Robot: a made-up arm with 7 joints.
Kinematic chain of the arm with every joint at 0, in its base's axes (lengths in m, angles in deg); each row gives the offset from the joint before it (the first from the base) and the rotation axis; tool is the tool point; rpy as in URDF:
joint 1: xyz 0 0 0.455 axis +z
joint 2: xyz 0 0 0 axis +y
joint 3: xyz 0 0 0.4 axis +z
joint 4: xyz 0.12 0 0 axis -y
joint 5: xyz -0.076 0 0.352 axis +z
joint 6: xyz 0 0 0 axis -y
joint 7: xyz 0.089 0 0 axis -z
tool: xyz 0 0 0 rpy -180 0 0
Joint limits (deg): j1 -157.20..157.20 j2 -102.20..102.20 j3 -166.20..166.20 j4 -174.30..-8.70 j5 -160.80..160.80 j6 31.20..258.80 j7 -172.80..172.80
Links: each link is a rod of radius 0.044 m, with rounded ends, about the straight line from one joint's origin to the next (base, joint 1, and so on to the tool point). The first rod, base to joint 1, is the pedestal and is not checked.
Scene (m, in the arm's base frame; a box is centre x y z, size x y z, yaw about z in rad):
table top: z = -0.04
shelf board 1: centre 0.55 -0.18 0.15 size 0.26 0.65 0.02 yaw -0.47
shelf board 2: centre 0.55 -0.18 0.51 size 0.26 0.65 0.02 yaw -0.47
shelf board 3: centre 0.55 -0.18 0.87 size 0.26 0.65 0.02 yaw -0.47
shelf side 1: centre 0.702 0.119 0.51 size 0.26 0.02 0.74 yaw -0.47
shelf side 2: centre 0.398 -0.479 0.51 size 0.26 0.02 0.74 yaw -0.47
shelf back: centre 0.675 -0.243 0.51 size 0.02 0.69 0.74 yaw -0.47
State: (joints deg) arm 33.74 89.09 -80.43 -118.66 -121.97 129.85 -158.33
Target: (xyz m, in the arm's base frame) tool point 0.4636 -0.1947 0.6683
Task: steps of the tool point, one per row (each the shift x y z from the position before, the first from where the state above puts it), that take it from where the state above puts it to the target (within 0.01 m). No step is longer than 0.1 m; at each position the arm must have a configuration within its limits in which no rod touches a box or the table.
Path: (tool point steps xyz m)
1: -0.0765 0.0312 -0.0049
2: -0.0787 0.0401 -0.0007
3: -0.0793 0.0479 0.0056
4: 0.0379 -0.0131 0.0746
5: 0.0246 0.0043 0.0859
6: 0.0067 0.0217 0.0914
7: -0.0147 0.0372 0.0902
8: 0.0855 -0.0428 0.0084
9: 0.0826 -0.0427 -0.0084

